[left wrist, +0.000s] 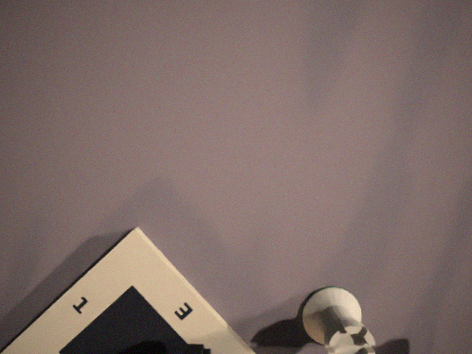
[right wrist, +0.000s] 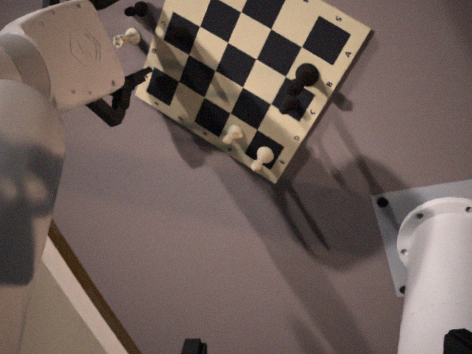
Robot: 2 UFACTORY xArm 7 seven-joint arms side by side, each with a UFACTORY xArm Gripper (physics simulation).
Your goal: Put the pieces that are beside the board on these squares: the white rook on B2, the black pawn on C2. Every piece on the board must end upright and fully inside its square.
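Places are measured from the left arm's base along level axes (x ahead, y left, z up), in millimetres.
Pixels of known places: left gripper, fingertip midpoint: [right wrist: 127,36]; left arm's base, origin of the base link: [right wrist: 450,242].
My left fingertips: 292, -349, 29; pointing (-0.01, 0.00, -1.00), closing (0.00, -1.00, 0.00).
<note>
For each thing: its top centre in the pictures, then the offset to it from my left fingertips, as dx, dy, dz.
- white rook, middle of its top: [left wrist: 352,348] [right wrist: 117,41] +14, +0, +4
- black pawn, middle of its top: [right wrist: 126,12] -14, -26, +2
- board, middle of its top: [right wrist: 235,65] -108, +77, -23
- tall black piece, middle of its top: [right wrist: 291,91] -185, +111, +40
- dark piece, middle of its top: [right wrist: 167,37] -57, +20, +8
The white rook [left wrist: 332,316] [right wrist: 129,37] stands upright on the table beside the board's left edge. The black pawn [right wrist: 137,9] stands just beyond it, at the top of the right wrist view. The board [left wrist: 137,255] [right wrist: 361,29] carries several pieces. My left gripper [right wrist: 127,36] is open; in the right wrist view its fingers are spread on either side of the rook, and how high they are is hard to tell. One fingertip shows at the bottom of the left wrist view. My right gripper [right wrist: 326,345] is open and empty, far from the board. Squares B2 and C2 do not show in the left wrist view.
Two white pawns [right wrist: 233,134] [right wrist: 264,156] stand near the board's lower corner. A tall black piece [right wrist: 306,75] stands near the right edge; a dark piece [right wrist: 184,29] is hard to make out at the left. A white arm base [right wrist: 440,235] is at the right.
</note>
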